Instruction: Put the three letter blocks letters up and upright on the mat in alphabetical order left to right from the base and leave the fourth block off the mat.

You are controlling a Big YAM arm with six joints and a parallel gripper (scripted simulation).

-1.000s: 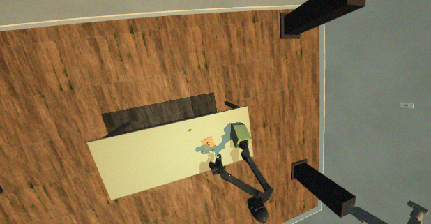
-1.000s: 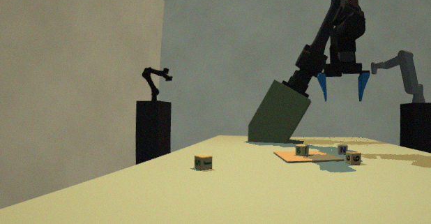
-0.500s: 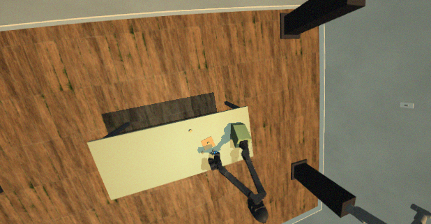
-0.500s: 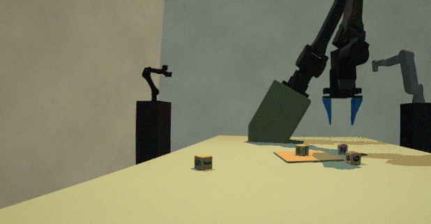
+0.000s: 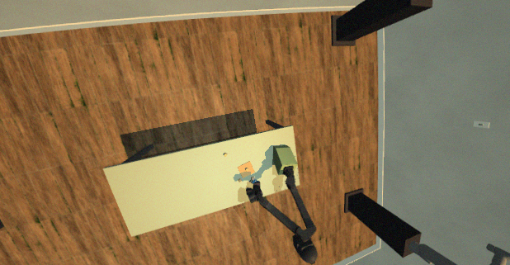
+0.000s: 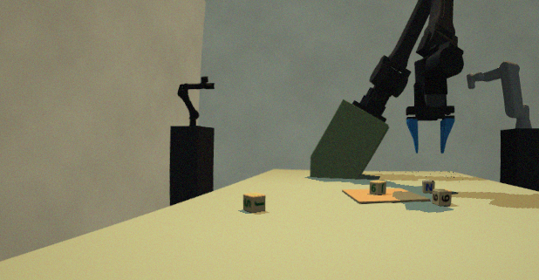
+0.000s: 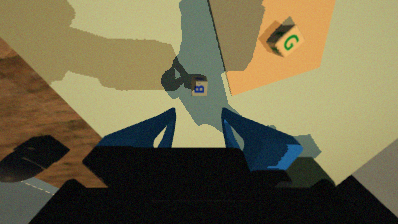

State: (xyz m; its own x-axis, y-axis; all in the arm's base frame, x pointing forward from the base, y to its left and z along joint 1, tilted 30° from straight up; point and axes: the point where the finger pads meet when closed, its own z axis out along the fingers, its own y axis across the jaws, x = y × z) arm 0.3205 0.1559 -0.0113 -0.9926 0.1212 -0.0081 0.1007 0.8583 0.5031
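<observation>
Now: the block 8 cm below my hand. From my hand the other things lie so: orange mat (6 cm ahead, 11 cm to the right, 9 cm below).
</observation>
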